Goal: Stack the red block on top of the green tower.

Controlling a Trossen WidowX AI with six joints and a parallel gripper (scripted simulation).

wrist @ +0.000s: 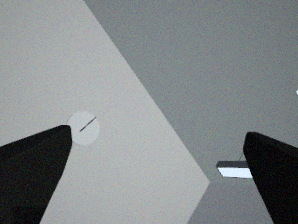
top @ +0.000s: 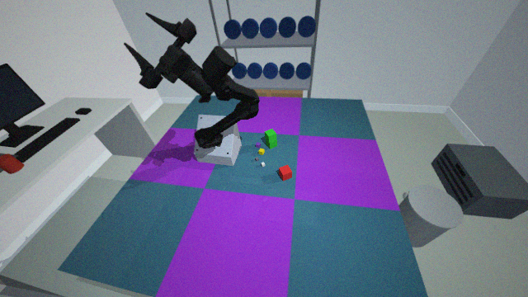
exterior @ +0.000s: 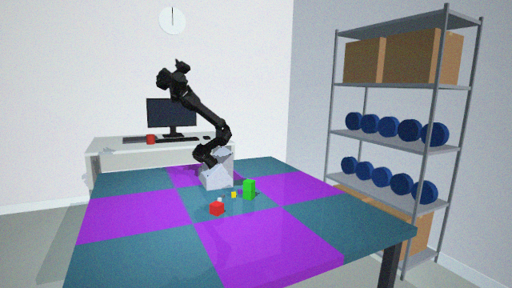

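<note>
The red block lies 31 cm ahead of my gripper tip, 17 cm to the left of it and 65 cm below it. Round my gripper tip: small yellow block (15 cm ahead, 29 cm to the left, 66 cm below); then white block (19 cm ahead, 21 cm to the left, 67 cm below); then grey block (15 cm ahead, 24 cm to the left, 67 cm below).
</note>
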